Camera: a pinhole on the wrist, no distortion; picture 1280 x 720 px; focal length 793.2 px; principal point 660.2 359.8 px. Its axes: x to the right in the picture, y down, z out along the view. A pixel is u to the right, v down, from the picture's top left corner.
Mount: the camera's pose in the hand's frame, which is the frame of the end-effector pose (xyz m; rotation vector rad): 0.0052 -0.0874 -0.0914 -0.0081 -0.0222 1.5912
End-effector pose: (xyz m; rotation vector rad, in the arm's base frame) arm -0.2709 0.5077 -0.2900 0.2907 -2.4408 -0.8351
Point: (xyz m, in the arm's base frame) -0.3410 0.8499 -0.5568
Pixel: 991.2 640.1
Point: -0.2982 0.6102 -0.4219
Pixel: 952.3 580.9
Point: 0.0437 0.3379 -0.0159
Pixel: behind the camera
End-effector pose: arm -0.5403 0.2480 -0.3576 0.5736 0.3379 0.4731
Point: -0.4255 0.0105 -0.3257
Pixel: 355.8 457.1
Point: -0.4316 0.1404 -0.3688
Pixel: 508.2 199.9
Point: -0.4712 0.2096 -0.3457
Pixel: 897.9 171.2
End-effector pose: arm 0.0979 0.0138 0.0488 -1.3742 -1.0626 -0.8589
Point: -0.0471 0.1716 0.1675
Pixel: 404.5 103.1
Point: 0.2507 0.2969 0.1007
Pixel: 1178.5 49.2
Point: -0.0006 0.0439 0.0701
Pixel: 600.9 430.8
